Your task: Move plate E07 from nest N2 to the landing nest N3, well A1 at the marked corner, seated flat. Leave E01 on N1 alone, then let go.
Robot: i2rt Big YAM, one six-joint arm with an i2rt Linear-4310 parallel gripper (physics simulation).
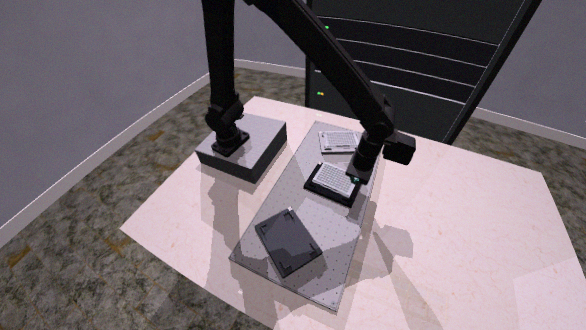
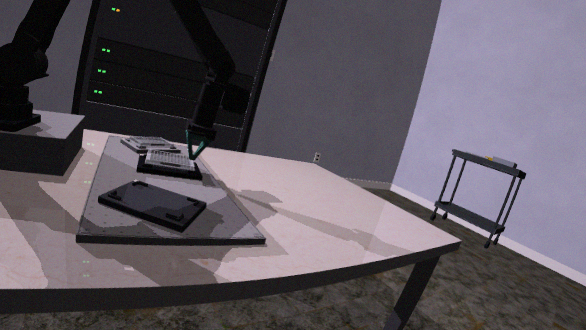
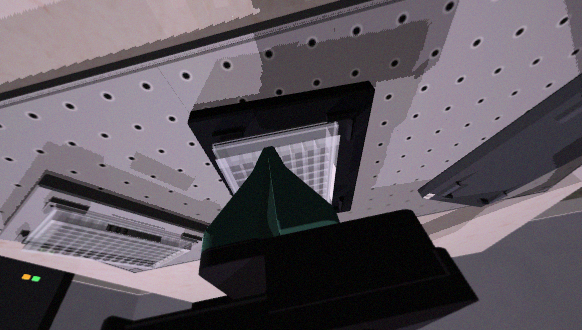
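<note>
Plate E07 (image 1: 331,178) (image 2: 168,159) (image 3: 307,155) is a clear well plate lying in the black nest N2 (image 1: 321,192) (image 2: 166,173) (image 3: 284,108) in the middle of the perforated board. My gripper (image 1: 355,180) (image 2: 193,157) (image 3: 270,153) is shut with nothing between its green fingers. Its tip is at the plate's short end nearest the board's right edge; I cannot tell if it touches. Plate E01 (image 1: 339,139) (image 2: 149,141) (image 3: 109,245) sits on nest N1 behind. The empty dark nest N3 (image 1: 288,241) (image 2: 151,203) (image 3: 472,177) lies nearer the front, with a white mark (image 1: 290,209) at one corner.
The grey perforated board (image 1: 328,230) (image 2: 229,220) (image 3: 426,106) lies on a pale table (image 1: 445,213) (image 2: 321,213). The arm's base block (image 1: 257,152) stands to the left. A dark server rack (image 1: 428,53) (image 2: 144,60) stands behind the table. A cart (image 2: 474,213) stands at the far right.
</note>
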